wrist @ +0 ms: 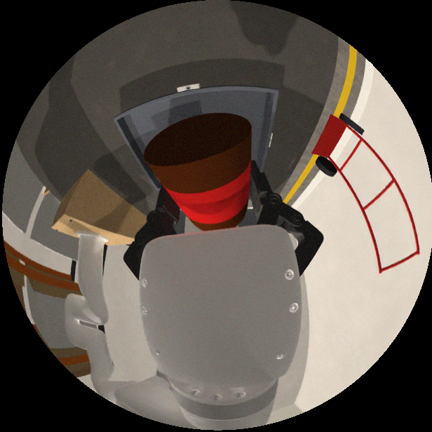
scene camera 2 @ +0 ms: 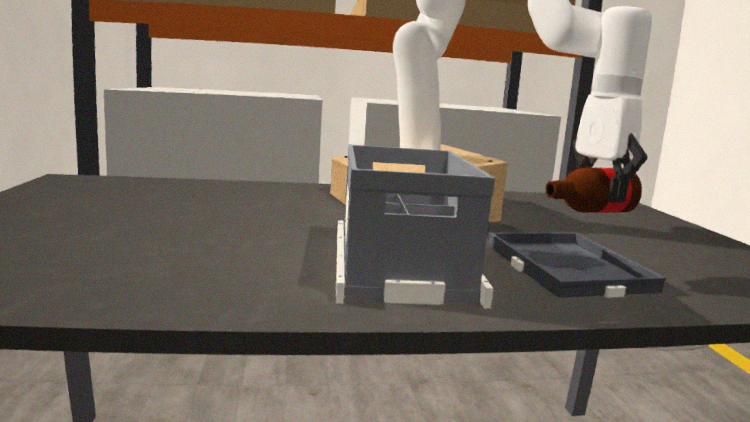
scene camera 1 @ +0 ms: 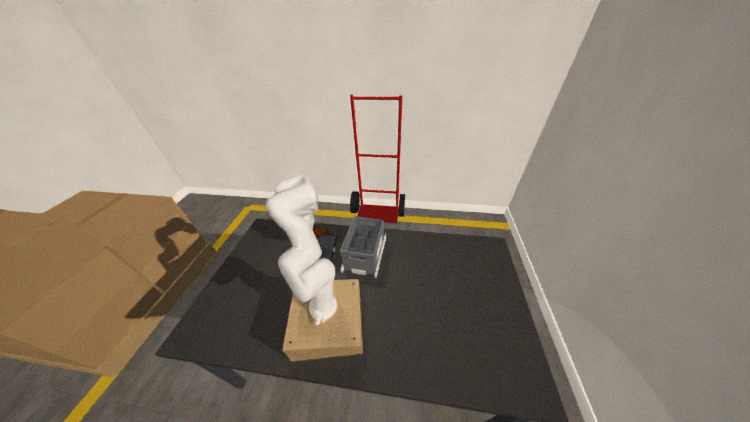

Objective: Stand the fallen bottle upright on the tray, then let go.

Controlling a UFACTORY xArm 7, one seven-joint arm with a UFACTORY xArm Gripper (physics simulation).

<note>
In view: my gripper [scene camera 2: 598,196] and a brown bottle [scene camera 2: 586,189].
The brown bottle also shows in the wrist view [wrist: 204,161]. My gripper also shows in the wrist view [wrist: 210,176].
</note>
